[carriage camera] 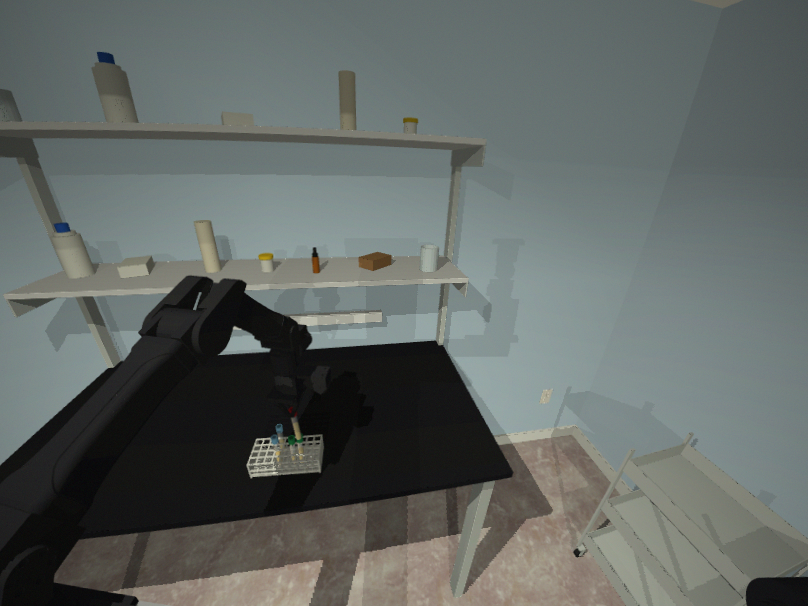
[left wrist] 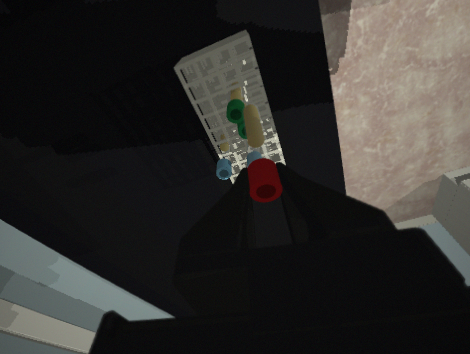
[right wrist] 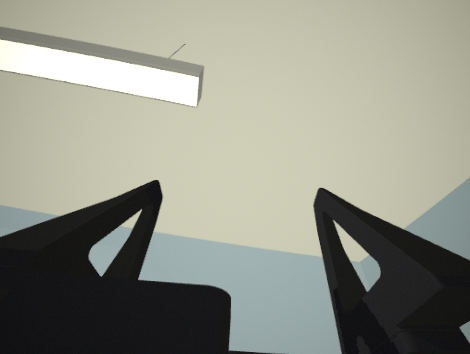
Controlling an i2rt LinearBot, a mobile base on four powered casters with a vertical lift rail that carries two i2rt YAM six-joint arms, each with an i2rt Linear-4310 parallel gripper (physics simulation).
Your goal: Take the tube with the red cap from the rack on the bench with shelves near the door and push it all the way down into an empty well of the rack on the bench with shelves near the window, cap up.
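Frame: origin at the left arm's base, x left, y ahead, z down, level; metres.
Where they show: left gripper, fingertip midpoint: [carriage camera: 292,414] [left wrist: 262,172]; right gripper, fingertip midpoint: [right wrist: 237,192].
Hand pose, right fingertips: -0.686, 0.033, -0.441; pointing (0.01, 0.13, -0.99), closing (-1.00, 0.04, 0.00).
Things, the pixels of their top centre, and the offset from my right fingertips, as dx, dy, dz. Level surfaces: height alone.
- red-capped tube, top centre: [left wrist: 265,188] [carriage camera: 293,409] +0.639, +0.454, +0.603
- wire-like white rack, top centre: [left wrist: 240,128] [carriage camera: 286,449] +0.689, +0.469, +0.780
- black bench, surface height: dz +0.837
My left gripper [carriage camera: 291,409] [left wrist: 262,172] is shut on the red-capped tube [carriage camera: 296,427] [left wrist: 265,180], near its cap. The tube is cap up and tilted a little, over the wire-like white rack [carriage camera: 250,467] [left wrist: 210,56] on the black bench. Its lower end shows beside the green caps in the carriage view; whether it is inside a well I cannot tell. Two tubes with green caps [carriage camera: 291,440] [left wrist: 235,111] and two with blue caps [carriage camera: 279,428] [left wrist: 223,169] stand in the rack. My right gripper [right wrist: 237,192] is open and empty, pointing up at the ceiling.
The black bench [carriage camera: 404,417] has two shelves [carriage camera: 293,283] above it, holding bottles, jars and boxes. A grey cart [carriage camera: 717,482] stands on the floor at the right. A ceiling lamp [right wrist: 100,67] shows in the right wrist view.
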